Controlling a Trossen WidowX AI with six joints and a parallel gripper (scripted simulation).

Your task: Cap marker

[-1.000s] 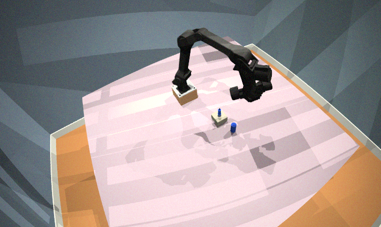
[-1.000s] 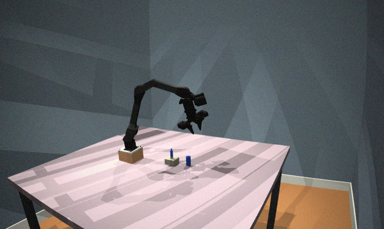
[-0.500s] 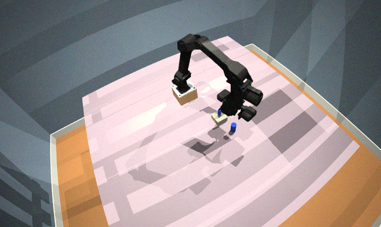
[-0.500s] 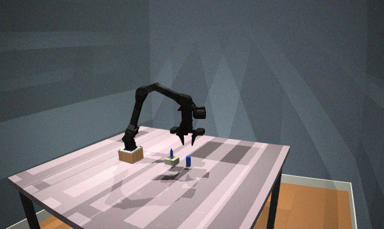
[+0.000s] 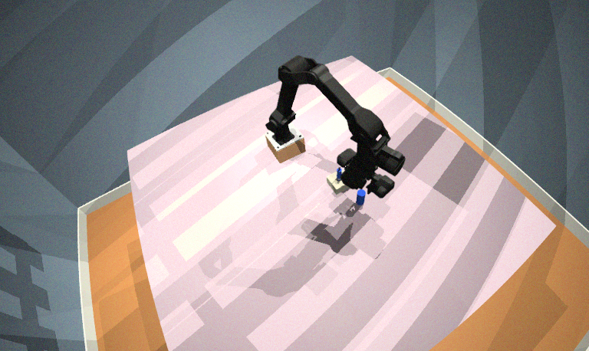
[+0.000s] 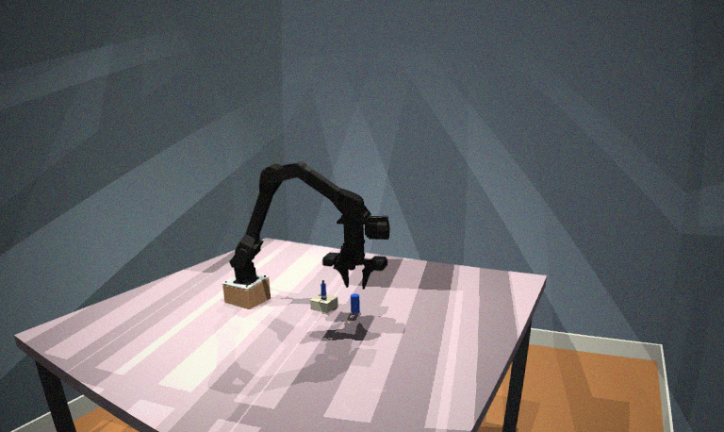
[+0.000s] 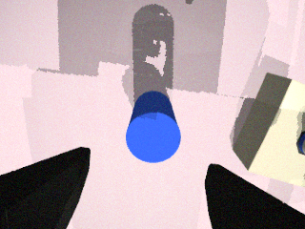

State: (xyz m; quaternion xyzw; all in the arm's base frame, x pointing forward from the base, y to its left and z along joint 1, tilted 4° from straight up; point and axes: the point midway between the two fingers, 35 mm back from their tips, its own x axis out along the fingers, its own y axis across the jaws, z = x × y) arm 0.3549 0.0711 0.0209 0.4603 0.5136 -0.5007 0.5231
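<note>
Right now my gripper tip is 5 cm above the blue cap. Also, from my gripper tip: block: 10 cm behind, 1 cm to the right, 6 cm below; then blue marker: 10 cm behind, 1 cm to the right, 1 cm below.
</note>
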